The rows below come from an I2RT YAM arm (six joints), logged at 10 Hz.
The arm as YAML. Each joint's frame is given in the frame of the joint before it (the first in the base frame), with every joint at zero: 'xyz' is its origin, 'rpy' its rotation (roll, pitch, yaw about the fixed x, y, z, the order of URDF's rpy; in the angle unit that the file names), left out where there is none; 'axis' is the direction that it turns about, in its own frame. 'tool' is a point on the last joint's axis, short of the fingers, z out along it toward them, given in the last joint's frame.
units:
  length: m
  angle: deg
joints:
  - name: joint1
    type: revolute
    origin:
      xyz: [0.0, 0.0, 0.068]
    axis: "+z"
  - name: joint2
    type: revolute
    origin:
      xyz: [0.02, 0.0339, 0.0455]
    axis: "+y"
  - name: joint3
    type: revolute
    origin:
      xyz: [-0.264, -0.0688, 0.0]
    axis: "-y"
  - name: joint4
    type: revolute
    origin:
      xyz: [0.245, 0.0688, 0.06]
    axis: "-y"
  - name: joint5
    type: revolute
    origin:
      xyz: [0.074, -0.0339, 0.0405]
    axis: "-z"
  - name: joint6
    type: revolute
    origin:
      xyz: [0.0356, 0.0, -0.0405]
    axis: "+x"
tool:
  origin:
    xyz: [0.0, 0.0, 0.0]
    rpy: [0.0, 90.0, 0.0]
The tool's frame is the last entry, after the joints.
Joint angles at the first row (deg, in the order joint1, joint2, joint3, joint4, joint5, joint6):
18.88, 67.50, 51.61, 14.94, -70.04, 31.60
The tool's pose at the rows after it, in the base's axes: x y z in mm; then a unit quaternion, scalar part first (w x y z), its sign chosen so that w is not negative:
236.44 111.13 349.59 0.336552 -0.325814 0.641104 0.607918
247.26 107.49 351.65 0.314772 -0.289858 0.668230 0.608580
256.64 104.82 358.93 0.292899 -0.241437 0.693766 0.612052
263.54 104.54 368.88 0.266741 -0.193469 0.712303 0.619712
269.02 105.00 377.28 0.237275 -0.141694 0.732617 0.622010
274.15 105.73 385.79 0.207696 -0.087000 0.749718 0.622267
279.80 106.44 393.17 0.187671 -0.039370 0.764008 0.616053
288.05 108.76 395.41 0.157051 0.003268 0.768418 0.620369
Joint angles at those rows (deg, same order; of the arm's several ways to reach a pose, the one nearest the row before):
17.81, 68.01, 54.24, 7.99, -70.06, 28.66
16.40, 70.10, 57.47, 2.63, -69.42, 29.82
15.39, 71.86, 61.03, -1.25, -67.78, 34.02
15.03, 73.34, 64.62, -4.19, -66.34, 39.67
14.94, 74.75, 68.40, -8.86, -64.34, 44.41
14.94, 76.21, 72.24, -13.37, -62.13, 49.49
14.94, 77.85, 76.12, -17.95, -59.58, 52.96
15.00, 79.87, 78.56, -19.21, -58.91, 58.27

